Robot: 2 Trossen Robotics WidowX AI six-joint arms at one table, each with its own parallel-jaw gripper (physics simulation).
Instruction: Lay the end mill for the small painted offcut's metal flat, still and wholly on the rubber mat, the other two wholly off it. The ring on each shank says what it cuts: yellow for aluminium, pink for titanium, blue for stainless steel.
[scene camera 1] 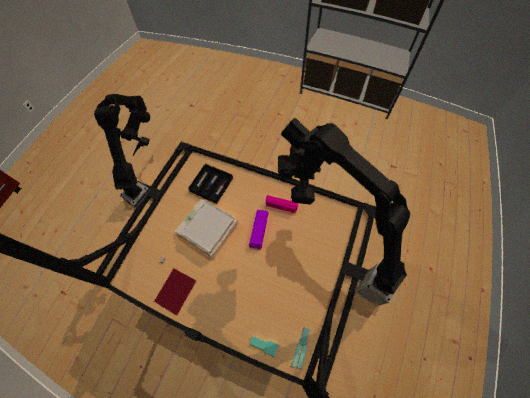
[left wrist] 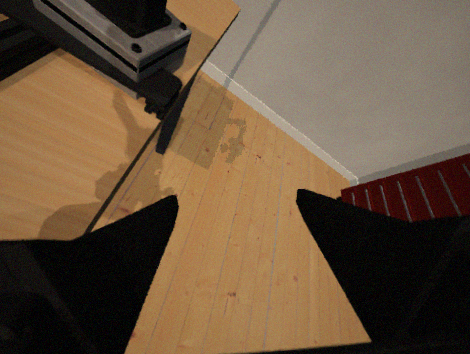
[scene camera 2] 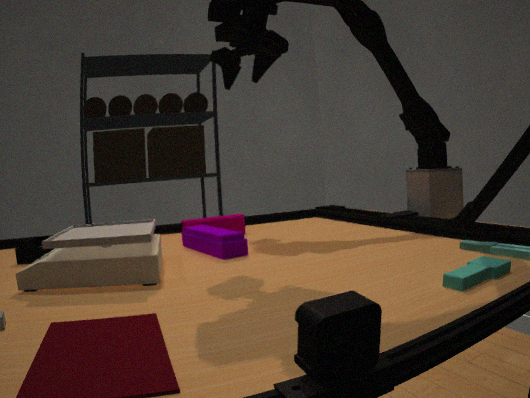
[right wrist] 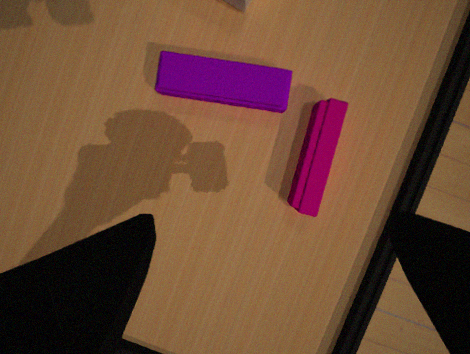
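Pixels of known places: left gripper, fingertip midpoint: (scene camera 1: pixel 124 152) (left wrist: pixel 237 198); right gripper, fingertip midpoint: (scene camera 1: pixel 292 186) (scene camera 2: pixel 240 85) (right wrist: pixel 271 225); left arm's base, origin of the base link: (scene camera 1: pixel 133 191) (left wrist: pixel 126 6); right arm's base, origin of the base link: (scene camera 1: pixel 383 282) (scene camera 2: pixel 433 168).
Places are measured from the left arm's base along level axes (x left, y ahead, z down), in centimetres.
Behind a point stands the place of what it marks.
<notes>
The dark red rubber mat (scene camera 1: pixel 175 291) {z 4.8, x -23.8, y 42.8 cm} (scene camera 2: pixel 100 355) {z 4.8, x -24.8, y 42.8 cm} lies bare near the table's front edge. A small grey block (scene camera 1: pixel 162 260) {z 3.9, x -16.9, y 30.8 cm} (scene camera 2: pixel 2 321) {z 4.2, x -17.5, y 31.3 cm}, which looks like the small offcut, lies behind it. The black tray (scene camera 1: pixel 201 195) {z 3.3, x 15.4, y 27.4 cm} (scene camera 2: pixel 29 253) {z 3.2, x 15.0, y 23.0 cm} at the back left holds three end mills: a left one (scene camera 1: pixel 201 179) {z 3.6, x 22.2, y 22.1 cm}, ring colour unclear, a middle one (scene camera 1: pixel 213 180) {z 3.7, x 24.6, y 27.3 cm} with a bluish ring and a right one (scene camera 1: pixel 221 188) {z 3.9, x 23.1, y 32.9 cm} with a pinkish ring. My left gripper (scene camera 1: pixel 140 146) (left wrist: pixel 237 198) {z -3.2, x 13.0, y -17.5 cm} is open and empty, off the table. My right gripper (scene camera 2: pixel 241 85) {z -25.9, x 23.2, y 66.2 cm} (right wrist: pixel 271 225) {z -25.9, x 23.2, y 66.2 cm} is open and empty, high above the table's back part.
A pale scale-like box (scene camera 1: pixel 207 227) {z -1.1, x 3.5, y 40.6 cm} (scene camera 2: pixel 100 260) {z 1.3, x -4.8, y 40.5 cm} stands between tray and mat. A purple block (scene camera 1: pixel 258 229) {z 1.4, x 13.9, y 58.0 cm} (scene camera 2: pixel 215 242) {z 2.6, x 8.7, y 57.3 cm} (right wrist: pixel 223 81) {z 1.4, x 15.3, y 57.9 cm} and a magenta block (scene camera 1: pixel 281 204) {z 1.1, x 28.2, y 60.7 cm} (scene camera 2: pixel 215 220) {z 1.4, x 27.6, y 60.3 cm} (right wrist: pixel 320 157) {z 1.0, x 29.3, y 60.2 cm} lie right of it. Teal pieces (scene camera 1: pixel 264 346) {z 3.7, x -22.6, y 82.4 cm} (scene camera 1: pixel 301 348) {z 3.9, x -16.8, y 93.7 cm} lie front right.
</notes>
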